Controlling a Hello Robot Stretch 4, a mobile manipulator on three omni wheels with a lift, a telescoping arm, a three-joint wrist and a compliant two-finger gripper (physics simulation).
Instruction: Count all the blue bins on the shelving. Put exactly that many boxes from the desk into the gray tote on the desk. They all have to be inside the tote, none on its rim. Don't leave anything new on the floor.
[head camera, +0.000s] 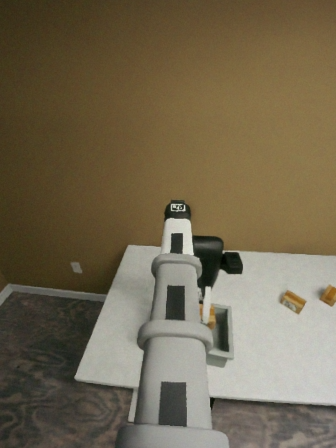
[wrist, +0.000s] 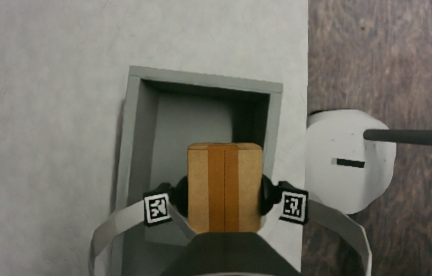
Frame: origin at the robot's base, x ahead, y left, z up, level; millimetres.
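Seen in the pictures: end effector, tool point: (head camera: 201, 315) (wrist: 224, 192).
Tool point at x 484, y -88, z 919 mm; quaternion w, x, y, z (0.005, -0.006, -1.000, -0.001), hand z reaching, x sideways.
Note:
A point is followed by its place in that frame.
My gripper (wrist: 225, 195) @(x 484, y -88, z 919 mm) is shut on a brown cardboard box (wrist: 225, 187) @(x 483, y -97, z 940 mm) with an orange tape stripe, one fingertip pressed on each side. The held box is over the gray tote (wrist: 205, 75) @(x 502, y -211, z 812 mm) (head camera: 230, 335) @(x 478, y -200, z 812 mm), nearer its right side in the wrist view, and hides part of the inside. In the head view an orange-brown box (head camera: 211, 320) @(x 456, y -115, z 940 mm) shows beside the arm at the tote, partly hidden. Two more boxes, one box (head camera: 293, 302) @(x 674, y -539, z 742 mm) and another box (head camera: 328, 296) @(x 710, y -725, z 741 mm) at the right edge, lie on the desk (head camera: 270, 360) @(x 448, y -368, z 692 mm) (wrist: 60, 100) @(x 767, y -201, z 692 mm). The shelving and its blue bins do not show.
The telescoping arm (head camera: 175, 360) @(x 183, y -2, z 1317 mm) reaches across the desk's left part and covers some of the tote. A brown wall (head camera: 150, 100) @(x 1163, y 135, z 1510 mm) rises behind the desk. The desk edge and patterned floor (wrist: 370, 60) @(x -221, y -430, z -27 mm) lie right of the tote in the wrist view, with a white rounded base (wrist: 345, 185) @(x 11, y 90, z 187 mm) there.

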